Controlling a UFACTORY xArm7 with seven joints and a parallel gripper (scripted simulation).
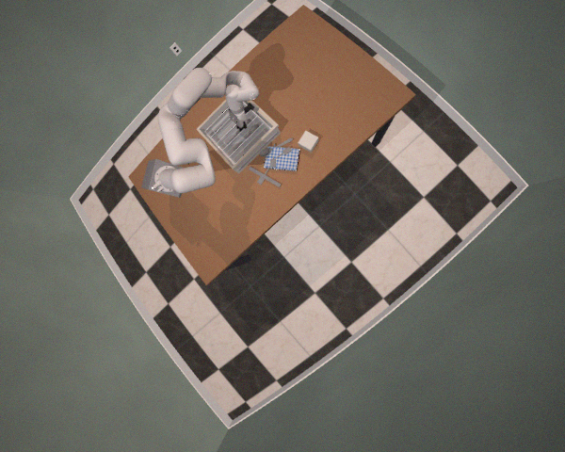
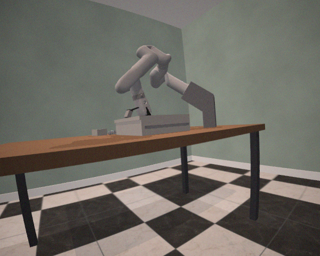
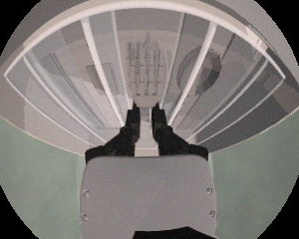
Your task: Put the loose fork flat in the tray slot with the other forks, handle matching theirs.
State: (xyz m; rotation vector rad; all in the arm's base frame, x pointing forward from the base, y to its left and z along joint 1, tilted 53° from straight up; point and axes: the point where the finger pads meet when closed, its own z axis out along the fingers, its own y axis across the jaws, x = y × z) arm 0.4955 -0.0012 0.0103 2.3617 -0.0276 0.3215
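Right now my hand is 30 mm past the cutlery tray and 10 mm above it. Round my hand: small pale block (150 mm ahead, 360 mm to the right, 40 mm below); blue checked napkin (290 mm to the right, 50 mm below).
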